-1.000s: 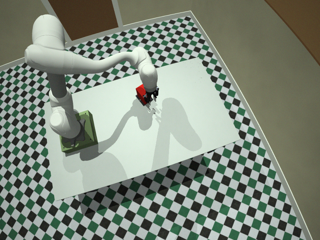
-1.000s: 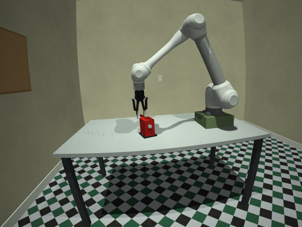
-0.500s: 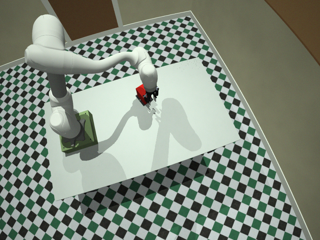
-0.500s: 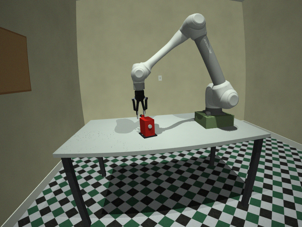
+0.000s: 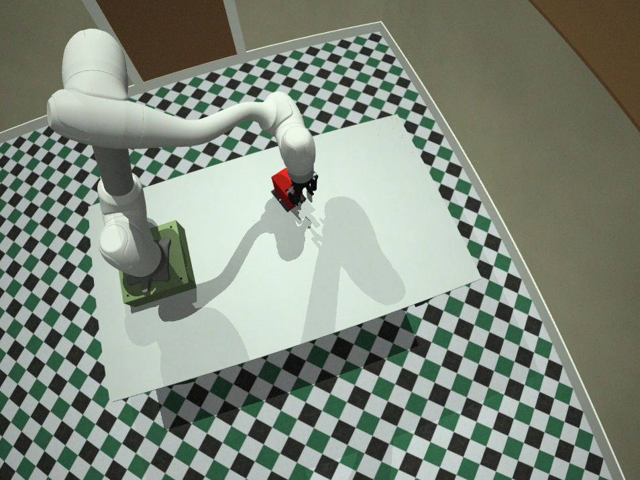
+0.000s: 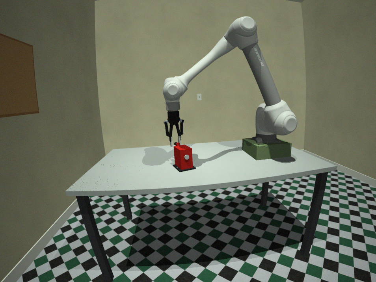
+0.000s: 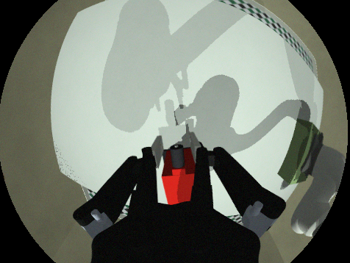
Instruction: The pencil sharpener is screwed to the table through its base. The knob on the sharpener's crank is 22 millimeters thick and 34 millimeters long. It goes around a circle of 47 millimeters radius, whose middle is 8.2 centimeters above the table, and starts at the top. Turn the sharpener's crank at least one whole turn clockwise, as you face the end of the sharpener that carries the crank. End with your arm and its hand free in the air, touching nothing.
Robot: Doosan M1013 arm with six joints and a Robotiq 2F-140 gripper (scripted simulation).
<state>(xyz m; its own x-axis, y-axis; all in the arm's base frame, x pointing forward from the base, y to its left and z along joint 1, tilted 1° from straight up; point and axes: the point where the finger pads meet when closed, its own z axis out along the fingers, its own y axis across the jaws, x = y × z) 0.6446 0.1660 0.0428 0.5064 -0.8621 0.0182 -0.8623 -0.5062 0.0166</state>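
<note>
The dark crank knob is 2 cm to the left of my hand, 1 cm below it and 1 cm behind it.
</note>
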